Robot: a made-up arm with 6 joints.
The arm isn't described. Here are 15 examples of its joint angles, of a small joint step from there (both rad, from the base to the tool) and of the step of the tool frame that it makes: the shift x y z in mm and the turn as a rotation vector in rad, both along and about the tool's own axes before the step.
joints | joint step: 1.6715 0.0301 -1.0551 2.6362 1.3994 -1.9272 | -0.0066 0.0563 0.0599 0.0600 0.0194 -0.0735
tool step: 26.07 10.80 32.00 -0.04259 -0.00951 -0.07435
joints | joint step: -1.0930 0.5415 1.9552 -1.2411 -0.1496 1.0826 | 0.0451 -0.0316 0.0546 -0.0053 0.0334 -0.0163
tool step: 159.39 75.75 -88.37 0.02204 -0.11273 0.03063
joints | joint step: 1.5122 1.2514 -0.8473 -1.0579 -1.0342 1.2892 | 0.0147 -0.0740 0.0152 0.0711 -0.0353 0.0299
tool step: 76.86 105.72 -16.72 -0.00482 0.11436 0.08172
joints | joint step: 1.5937 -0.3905 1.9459 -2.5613 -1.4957 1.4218 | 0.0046 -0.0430 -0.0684 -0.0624 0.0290 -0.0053
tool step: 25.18 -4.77 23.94 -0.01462 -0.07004 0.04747
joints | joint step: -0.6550 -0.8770 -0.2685 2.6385 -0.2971 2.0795 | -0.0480 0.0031 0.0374 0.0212 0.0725 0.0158
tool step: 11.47 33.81 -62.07 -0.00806 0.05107 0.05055
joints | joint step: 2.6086 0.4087 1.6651 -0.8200 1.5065 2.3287 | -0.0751 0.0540 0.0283 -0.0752 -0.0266 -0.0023
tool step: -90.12 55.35 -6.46 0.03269 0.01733 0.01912
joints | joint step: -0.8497 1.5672 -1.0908 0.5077 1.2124 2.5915 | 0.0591 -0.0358 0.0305 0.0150 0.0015 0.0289
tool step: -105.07 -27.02 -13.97 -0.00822 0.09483 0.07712
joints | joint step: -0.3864 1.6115 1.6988 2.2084 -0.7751 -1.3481 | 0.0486 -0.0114 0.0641 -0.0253 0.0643 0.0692
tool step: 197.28 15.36 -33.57 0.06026 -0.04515 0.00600
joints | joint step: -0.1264 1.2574 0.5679 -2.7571 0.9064 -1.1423 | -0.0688 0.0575 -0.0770 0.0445 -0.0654 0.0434
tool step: -101.34 -79.52 -295.32 0.08623 0.01379 0.02648
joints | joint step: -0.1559 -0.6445 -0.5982 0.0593 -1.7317 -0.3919 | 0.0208 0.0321 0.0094 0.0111 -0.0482 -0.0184
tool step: -16.57 8.31 -37.78 -0.05827 0.03674 -0.01707
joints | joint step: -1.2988 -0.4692 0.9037 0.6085 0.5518 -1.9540 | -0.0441 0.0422 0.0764 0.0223 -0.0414 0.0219
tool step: -10.20 2.22 -31.93 0.00117 0.06522 0.06800
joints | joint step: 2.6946 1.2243 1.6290 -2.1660 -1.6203 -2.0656 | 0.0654 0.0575 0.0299 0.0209 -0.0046 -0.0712
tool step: 82.92 6.02 -156.43 -0.05737 -0.10493 -0.05944
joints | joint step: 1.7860 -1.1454 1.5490 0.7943 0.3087 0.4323 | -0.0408 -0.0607 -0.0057 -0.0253 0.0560 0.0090
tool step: 172.67 -77.56 -16.31 -0.01619 -0.07595 0.09440
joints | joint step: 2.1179 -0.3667 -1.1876 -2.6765 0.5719 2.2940 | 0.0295 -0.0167 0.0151 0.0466 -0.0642 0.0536
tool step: 16.99 73.34 -12.58 0.10891 0.02263 0.10911
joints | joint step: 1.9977 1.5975 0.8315 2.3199 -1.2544 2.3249 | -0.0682 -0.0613 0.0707 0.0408 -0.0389 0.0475
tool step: -65.79 -32.96 -330.93 0.15549 -0.06615 0.00325
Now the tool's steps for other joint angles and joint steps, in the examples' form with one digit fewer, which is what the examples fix.
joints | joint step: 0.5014 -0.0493 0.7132 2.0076 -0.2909 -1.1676 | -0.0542 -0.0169 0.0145 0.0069 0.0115 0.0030
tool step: 33.0 -74.0 57.6 -0.0260 0.0200 0.0519
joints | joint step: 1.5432 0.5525 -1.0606 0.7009 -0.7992 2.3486 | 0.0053 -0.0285 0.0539 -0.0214 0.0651 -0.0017
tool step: -76.9 69.5 105.5 -0.1189 0.0315 -0.0678
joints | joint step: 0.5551 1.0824 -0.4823 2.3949 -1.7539 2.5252 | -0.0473 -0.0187 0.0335 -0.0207 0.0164 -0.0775
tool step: -22.7 -64.9 -82.2 -0.0380 -0.1195 -0.0091
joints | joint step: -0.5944 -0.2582 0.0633 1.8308 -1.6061 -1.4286 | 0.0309 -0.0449 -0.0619 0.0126 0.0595 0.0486
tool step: 2.9 28.6 50.5 0.1011 0.0387 0.0099
